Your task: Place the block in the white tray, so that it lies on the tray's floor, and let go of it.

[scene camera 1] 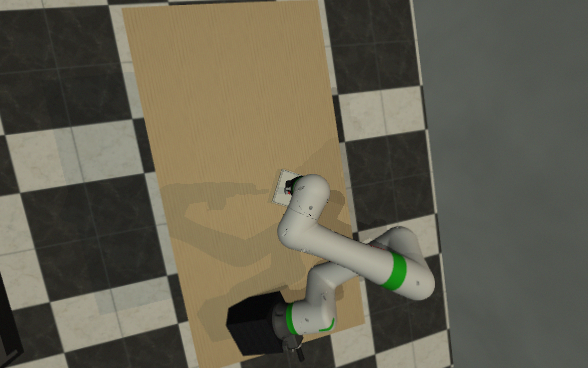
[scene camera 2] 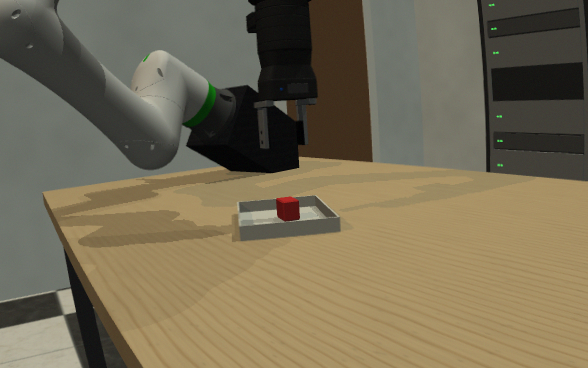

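Observation:
A white tray (scene camera 2: pixel 258 220) is visible to me, as is my gripper (scene camera 2: pixel 284 146).

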